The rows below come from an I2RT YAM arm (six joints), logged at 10 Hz.
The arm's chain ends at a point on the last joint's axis. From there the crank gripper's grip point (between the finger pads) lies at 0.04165 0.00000 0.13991 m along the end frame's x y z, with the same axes.
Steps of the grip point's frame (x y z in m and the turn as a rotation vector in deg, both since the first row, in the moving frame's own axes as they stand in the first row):
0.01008, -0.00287, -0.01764, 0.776, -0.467, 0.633
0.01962, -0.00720, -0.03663, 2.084, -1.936, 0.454
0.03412, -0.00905, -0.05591, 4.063, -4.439, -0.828
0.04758, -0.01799, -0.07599, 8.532, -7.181, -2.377
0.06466, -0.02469, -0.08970, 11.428, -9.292, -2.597
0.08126, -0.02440, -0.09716, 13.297, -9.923, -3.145
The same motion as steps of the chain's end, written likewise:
0.01121, -0.00143, -0.01797, 0.776, -0.467, 0.633
0.02435, -0.00240, -0.03787, 2.084, -1.936, 0.454
0.04514, 0.00149, -0.05834, 4.063, -4.439, -0.828
0.06579, 0.00445, -0.07841, 8.532, -7.181, -2.377
0.08831, 0.00493, -0.09159, 11.428, -9.292, -2.597
0.10671, 0.01003, -0.09818, 13.297, -9.923, -3.145

